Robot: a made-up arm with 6 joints.
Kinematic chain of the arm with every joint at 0, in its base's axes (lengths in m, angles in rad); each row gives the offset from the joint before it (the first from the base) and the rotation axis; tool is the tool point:
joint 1: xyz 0 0 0.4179 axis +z
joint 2: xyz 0 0 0 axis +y
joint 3: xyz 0 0 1.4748 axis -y
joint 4: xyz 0 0 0 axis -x
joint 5: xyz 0.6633 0 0 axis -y
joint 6: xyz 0 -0.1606 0 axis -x
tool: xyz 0 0 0
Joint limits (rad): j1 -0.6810..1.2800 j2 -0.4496..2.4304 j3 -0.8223..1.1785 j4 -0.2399..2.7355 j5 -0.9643..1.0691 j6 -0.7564..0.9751
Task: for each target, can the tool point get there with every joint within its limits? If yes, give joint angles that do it. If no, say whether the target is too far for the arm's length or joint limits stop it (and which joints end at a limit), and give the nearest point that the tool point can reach.
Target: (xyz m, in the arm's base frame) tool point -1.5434 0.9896 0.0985
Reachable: no: joint limits stop it (at a limit: joint 1, joint 3, joint 4) | nearest point 0.1364 0.9703 -0.1941 | short by 1.705 m
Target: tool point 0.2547 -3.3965 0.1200
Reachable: no: too far | nearest point 1.5207 -1.4389 0.1517 | short by 2.332 m
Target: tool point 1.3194 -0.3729 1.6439
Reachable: yes | joints -0.3186 0.4900 0.1576 1.9478 -0.2369 0.0058
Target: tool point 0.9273 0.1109 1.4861
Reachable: yes | joints -0.0032 0.2464 -0.4908 2.3588 0.7668 -0.1025
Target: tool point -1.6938 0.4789 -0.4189
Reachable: no: joint limits stop it (at a limit: joint 1, joint 2, joint 3, joint 4) | nearest point -0.0564 0.3263 -0.6889 | short by 1.667 m
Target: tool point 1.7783 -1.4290 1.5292
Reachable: no: too far | nearest point 1.5079 -1.2117 1.3602 | short by 0.386 m
